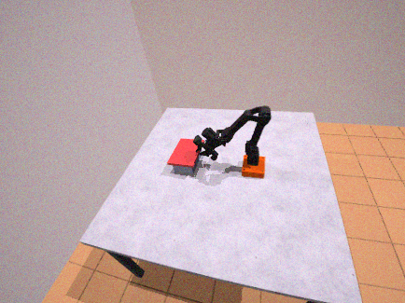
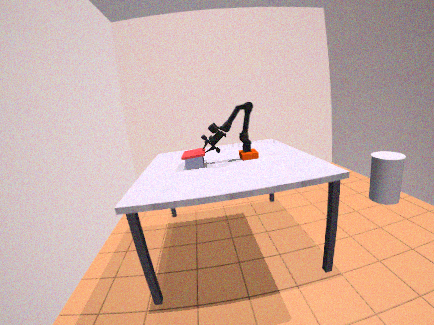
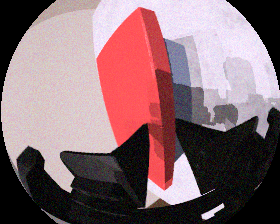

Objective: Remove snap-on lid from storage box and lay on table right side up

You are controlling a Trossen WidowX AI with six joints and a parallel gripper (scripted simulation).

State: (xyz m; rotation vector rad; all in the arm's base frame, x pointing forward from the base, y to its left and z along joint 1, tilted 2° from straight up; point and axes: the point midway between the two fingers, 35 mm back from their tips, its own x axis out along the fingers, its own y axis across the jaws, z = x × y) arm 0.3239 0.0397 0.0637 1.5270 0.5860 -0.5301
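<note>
Right now my gripper tip is 80 mm short of the lid. Also, from my gripper tip: storage box 80 mm ahead, 50 mm below.
</note>
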